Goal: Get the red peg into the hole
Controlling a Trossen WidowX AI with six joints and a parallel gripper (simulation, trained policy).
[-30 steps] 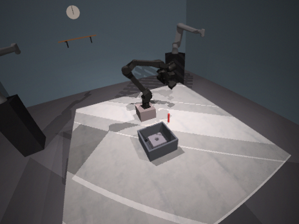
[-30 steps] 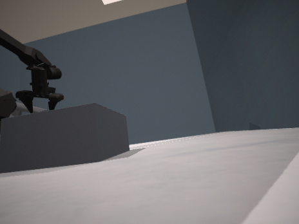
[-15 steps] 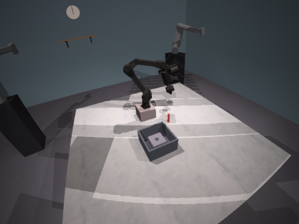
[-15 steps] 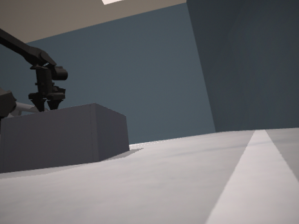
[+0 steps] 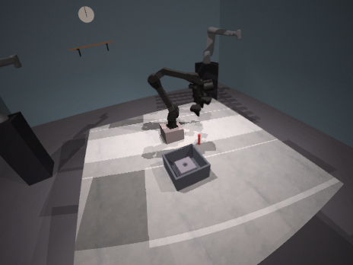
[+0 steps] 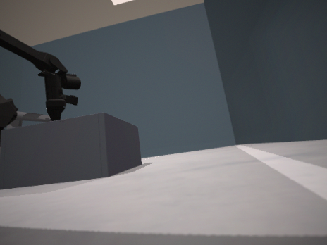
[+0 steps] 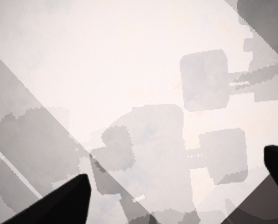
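Right now my gripper tip is 100 mm short of the red peg, 90 mm to the left of it and 130 mm above it. Round my gripper tip: dark box (240 mm ahead, 300 mm to the right, 150 mm below); then pale plate (240 mm ahead, 300 mm to the right, 130 mm below).
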